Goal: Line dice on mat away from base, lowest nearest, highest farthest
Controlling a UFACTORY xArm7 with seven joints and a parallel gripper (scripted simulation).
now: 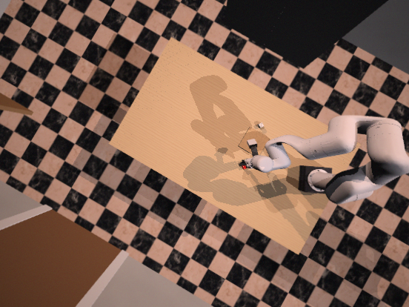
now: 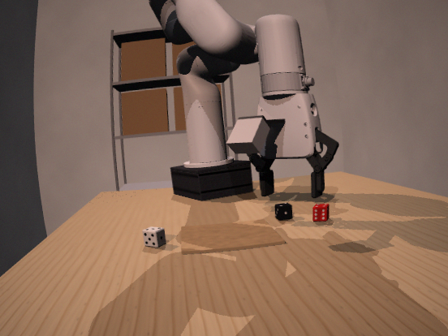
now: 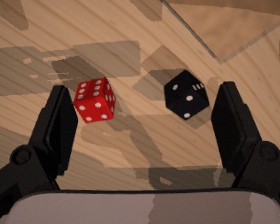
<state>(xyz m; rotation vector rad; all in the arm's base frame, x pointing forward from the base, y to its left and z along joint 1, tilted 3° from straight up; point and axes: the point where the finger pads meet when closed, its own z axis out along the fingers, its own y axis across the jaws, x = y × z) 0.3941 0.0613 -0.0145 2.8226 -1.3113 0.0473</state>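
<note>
My hand is 1 cm short of the red die, 5 cm to the right of it and 4 cm above it. Also, from my hand: white die 3 cm ahead, 22 cm to the right, 4 cm below; thin mat 2 cm ahead, 11 cm to the right, 5 cm below; black die 4 cm behind, 4 cm below.
</note>
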